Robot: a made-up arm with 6 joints.
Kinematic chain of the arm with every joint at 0, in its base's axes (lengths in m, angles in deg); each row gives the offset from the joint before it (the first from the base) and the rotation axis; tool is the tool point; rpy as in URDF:
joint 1: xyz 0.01 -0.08 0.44 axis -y
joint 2: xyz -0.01 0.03 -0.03 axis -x
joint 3: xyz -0.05 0.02 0 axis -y
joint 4: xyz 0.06 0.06 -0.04 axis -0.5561 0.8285 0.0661
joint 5: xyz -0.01 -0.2 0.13 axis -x
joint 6: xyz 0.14 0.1 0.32 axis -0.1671 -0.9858 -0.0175
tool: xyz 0 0.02 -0.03 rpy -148.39 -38.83 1.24
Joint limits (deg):
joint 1: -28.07..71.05
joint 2: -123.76..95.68
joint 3: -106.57..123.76
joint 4: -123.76..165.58
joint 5: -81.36..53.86
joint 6: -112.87..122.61
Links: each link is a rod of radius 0.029 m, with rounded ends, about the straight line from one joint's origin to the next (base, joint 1, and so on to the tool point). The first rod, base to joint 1, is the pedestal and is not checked.
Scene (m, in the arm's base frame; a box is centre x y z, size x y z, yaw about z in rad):
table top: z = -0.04
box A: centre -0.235 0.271 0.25 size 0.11 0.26 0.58 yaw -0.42
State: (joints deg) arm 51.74 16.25 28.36 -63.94 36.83 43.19
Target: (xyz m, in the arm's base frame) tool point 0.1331 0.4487 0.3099
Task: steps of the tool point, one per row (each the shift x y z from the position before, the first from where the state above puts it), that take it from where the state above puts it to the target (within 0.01 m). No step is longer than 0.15 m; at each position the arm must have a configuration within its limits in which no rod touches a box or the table.
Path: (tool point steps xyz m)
1: 0.0504 -0.0219 -0.0879
2: 0.0743 -0.0355 -0.0537
3: 0.0810 -0.0441 -0.0125
4: 0.0711 -0.0449 0.0279
5: -0.1014 0.0714 -0.0324
6: -0.0690 0.1053 0.0062
7: -0.0134 0.1185 0.0313
8: 0.0497 0.1050 0.0386
9: 0.1031 0.0653 0.0304
10: 0.1325 0.0065 0.0143
11: 0.0022 0.0463 -0.0010
12: 0.0043 0.0449 0.0023
13: 0.0046 0.0427 0.0057
14: 0.0027 0.0397 0.0083

